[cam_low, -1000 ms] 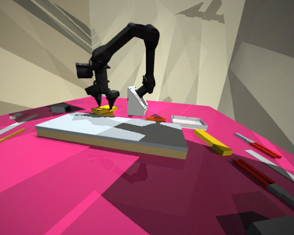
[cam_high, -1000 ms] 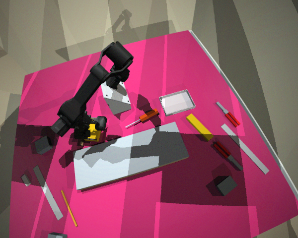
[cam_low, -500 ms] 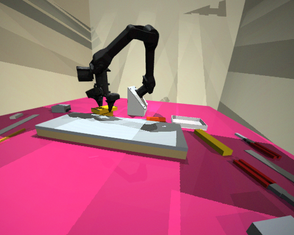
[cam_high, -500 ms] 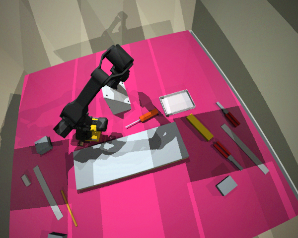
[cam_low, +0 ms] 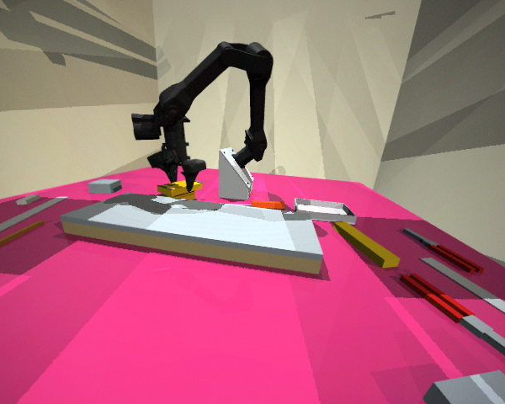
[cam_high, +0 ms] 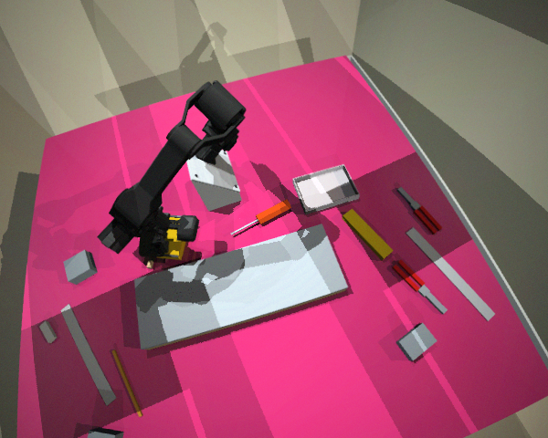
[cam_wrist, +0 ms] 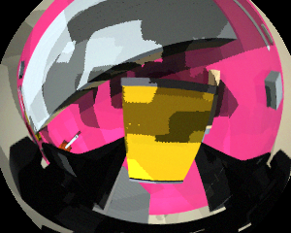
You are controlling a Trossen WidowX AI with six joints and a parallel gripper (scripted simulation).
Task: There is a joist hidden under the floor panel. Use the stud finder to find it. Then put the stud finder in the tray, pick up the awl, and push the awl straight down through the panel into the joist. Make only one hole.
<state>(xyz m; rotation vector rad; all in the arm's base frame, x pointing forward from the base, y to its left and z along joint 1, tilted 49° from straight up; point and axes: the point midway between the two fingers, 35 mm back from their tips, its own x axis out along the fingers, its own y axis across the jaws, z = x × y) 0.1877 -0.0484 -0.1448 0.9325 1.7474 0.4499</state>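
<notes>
My gripper tip is now 1 cm past the awl, 7 cm to the left of it and 3 cm above it. From my gripper tip the other things lie so: pencil (33 cm ahead, 19 cm to the right, 4 cm below); yellow stud finder (1 cm behind, 2 cm below); white eraser (16 cm ahead, 41 cm to the right, 3 cm below).
</notes>
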